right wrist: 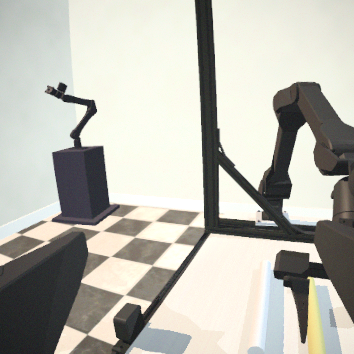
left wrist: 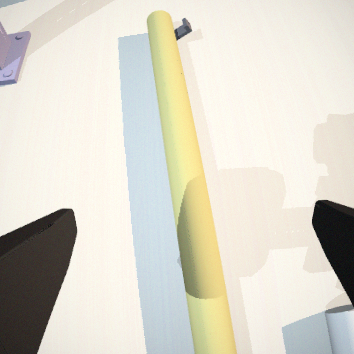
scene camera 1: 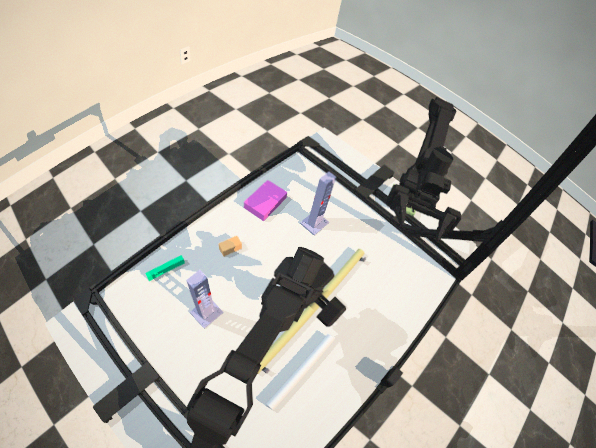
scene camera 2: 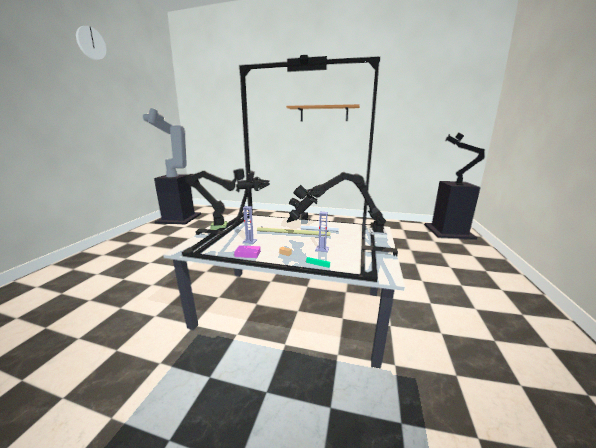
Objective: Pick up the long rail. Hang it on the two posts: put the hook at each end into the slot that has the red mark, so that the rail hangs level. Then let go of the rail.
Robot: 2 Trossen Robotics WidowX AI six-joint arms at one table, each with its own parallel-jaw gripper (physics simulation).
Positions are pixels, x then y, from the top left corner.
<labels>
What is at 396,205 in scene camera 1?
My right gripper.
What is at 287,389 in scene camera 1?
A grey cylinder.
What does the magenta block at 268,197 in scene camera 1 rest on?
The table.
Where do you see a long yellow rail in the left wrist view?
209,316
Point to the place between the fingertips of my left gripper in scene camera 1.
321,287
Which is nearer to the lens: the magenta block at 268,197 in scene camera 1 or the long yellow rail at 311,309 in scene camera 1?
The long yellow rail.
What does my right gripper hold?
Nothing.
</labels>
